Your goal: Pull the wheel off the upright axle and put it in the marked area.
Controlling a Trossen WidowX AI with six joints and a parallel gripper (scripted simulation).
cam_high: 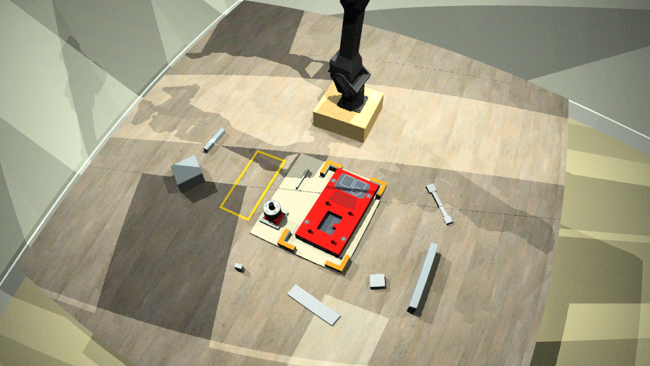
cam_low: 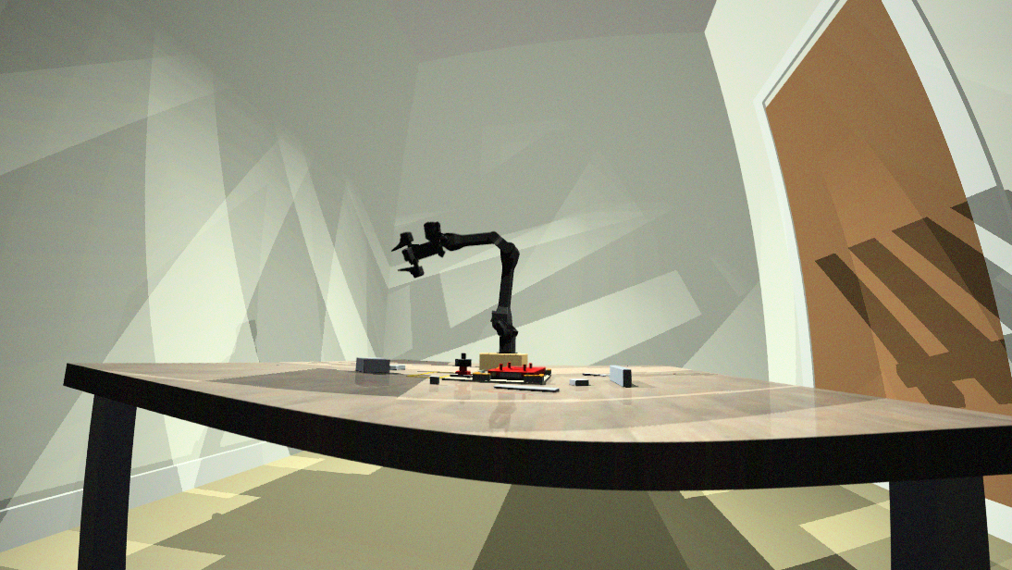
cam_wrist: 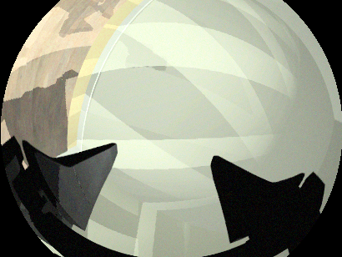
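My gripper tip is 44 cm to the right of the wheel, 39 cm short of it and 38 cm above it. The rest, counted from my gripper tip: black axle (44 cm to the left, 40 cm ahead, 38 cm below).
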